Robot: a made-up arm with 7 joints. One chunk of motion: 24 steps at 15 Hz.
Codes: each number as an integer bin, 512 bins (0 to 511) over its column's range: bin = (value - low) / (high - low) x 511, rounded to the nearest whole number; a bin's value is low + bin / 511 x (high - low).
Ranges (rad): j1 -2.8..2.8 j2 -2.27..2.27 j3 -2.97..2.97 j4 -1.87..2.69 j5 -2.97..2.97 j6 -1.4..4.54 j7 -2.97..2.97
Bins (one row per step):
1: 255 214 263 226 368 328 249
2: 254 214 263 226 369 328 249
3: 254 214 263 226 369 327 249
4: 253 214 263 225 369 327 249
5: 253 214 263 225 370 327 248
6: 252 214 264 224 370 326 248
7: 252 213 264 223 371 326 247
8: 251 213 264 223 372 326 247
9: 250 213 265 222 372 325 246
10: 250 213 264 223 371 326 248
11: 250 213 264 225 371 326 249
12: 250 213 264 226 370 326 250
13: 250 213 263 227 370 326 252
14: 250 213 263 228 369 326 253
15: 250 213 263 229 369 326 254
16: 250 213 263 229 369 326 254
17: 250 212 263 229 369 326 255
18: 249 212 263 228 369 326 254
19: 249 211 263 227 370 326 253
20: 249 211 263 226 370 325 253
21: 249 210 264 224 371 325 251
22: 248 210 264 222 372 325 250
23: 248 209 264 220 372 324 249
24: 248 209 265 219 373 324 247
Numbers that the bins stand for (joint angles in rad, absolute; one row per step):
1: -0.0055 -0.3687 0.0872 0.1468 1.3077 2.4128 -0.0756
2: -0.0164 -0.3687 0.0872 0.1468 1.3194 2.4128 -0.0756
3: -0.0164 -0.3687 0.0872 0.1468 1.3194 2.4011 -0.0756
4: -0.0274 -0.3687 0.0872 0.1378 1.3194 2.4011 -0.0756
5: -0.0274 -0.3687 0.0872 0.1378 1.3310 2.4011 -0.0872
6: -0.0384 -0.3687 0.0988 0.1289 1.3310 2.3895 -0.0872
7: -0.0384 -0.3776 0.0988 0.1200 1.3426 2.3895 -0.0988
8: -0.0493 -0.3776 0.0988 0.1200 1.3542 2.3895 -0.0988
9: -0.0603 -0.3776 0.1104 0.1111 1.3542 2.3779 -0.1104
10: -0.0603 -0.3776 0.0988 0.1200 1.3426 2.3895 -0.0872
11: -0.0603 -0.3776 0.0988 0.1378 1.3426 2.3895 -0.0756
12: -0.0603 -0.3776 0.0988 0.1468 1.3310 2.3895 -0.0639
13: -0.0603 -0.3776 0.0872 0.1557 1.3310 2.3895 -0.0407
14: -0.0603 -0.3776 0.0872 0.1646 1.3194 2.3895 -0.0291
15: -0.0603 -0.3776 0.0872 0.1735 1.3194 2.3895 -0.0174
16: -0.0603 -0.3776 0.0872 0.1735 1.3194 2.3895 -0.0174
17: -0.0603 -0.3865 0.0872 0.1735 1.3194 2.3895 -0.0058
18: -0.0712 -0.3865 0.0872 0.1646 1.3194 2.3895 -0.0174
19: -0.0712 -0.3954 0.0872 0.1557 1.3310 2.3895 -0.0291
20: -0.0712 -0.3954 0.0872 0.1468 1.3310 2.3779 -0.0291
21: -0.0712 -0.4042 0.0988 0.1289 1.3426 2.3779 -0.0523
22: -0.0822 -0.4042 0.0988 0.1111 1.3542 2.3779 -0.0639
23: -0.0822 -0.4131 0.0988 0.0932 1.3542 2.3663 -0.0756
24: -0.0822 -0.4131 0.1104 0.0843 1.3659 2.3663 -0.0988

